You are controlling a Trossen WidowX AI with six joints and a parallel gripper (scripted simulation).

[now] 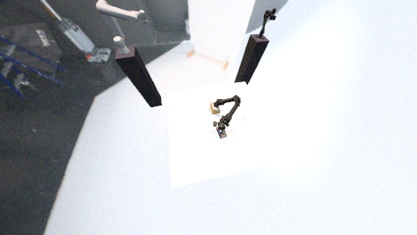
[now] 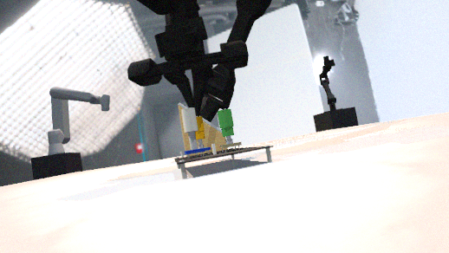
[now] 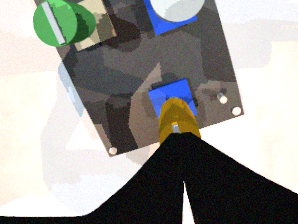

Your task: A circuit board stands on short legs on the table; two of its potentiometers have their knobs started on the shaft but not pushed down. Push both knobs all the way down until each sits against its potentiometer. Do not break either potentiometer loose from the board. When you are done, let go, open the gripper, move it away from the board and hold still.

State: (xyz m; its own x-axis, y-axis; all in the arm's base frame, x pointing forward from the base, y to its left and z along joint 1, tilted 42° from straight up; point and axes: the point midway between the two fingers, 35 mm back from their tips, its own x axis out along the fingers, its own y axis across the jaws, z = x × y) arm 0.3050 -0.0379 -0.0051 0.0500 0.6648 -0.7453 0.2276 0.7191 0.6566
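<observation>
The yellow knob lies 1 cm below my gripper tip. From my gripper tip the other things lie so: green knob 6 cm ahead, 3 cm to the left, 2 cm below.
</observation>
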